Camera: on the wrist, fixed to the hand. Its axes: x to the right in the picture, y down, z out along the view.
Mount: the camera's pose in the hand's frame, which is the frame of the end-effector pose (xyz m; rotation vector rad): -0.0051 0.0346 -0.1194 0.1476 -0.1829 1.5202
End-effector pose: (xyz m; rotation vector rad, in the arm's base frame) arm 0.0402 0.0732 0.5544 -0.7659 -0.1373 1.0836
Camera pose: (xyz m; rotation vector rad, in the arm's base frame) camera 0.0665 0.0183 0.4459 -0.5617 0.4575 2.5614
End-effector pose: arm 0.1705 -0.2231 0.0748 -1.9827 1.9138 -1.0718
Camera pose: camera 0.0717 -0.1828 0.1388 -0.1521 2.2395 -0.4621
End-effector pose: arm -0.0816 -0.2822 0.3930 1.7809 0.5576 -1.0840
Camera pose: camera -0.0070 -0.1912 0.4335 1.5539 -0.9334 -0.1590
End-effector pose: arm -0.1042 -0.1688 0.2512 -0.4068 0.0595 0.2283
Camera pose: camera -0.1186 -0.1866 0.1289 -0.1148 0.1983 1.7457
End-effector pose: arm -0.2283 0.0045 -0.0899 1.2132 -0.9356 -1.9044
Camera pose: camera -0.1100 -0.0336 -0.0949 0.1123 -1.4687 -0.6845
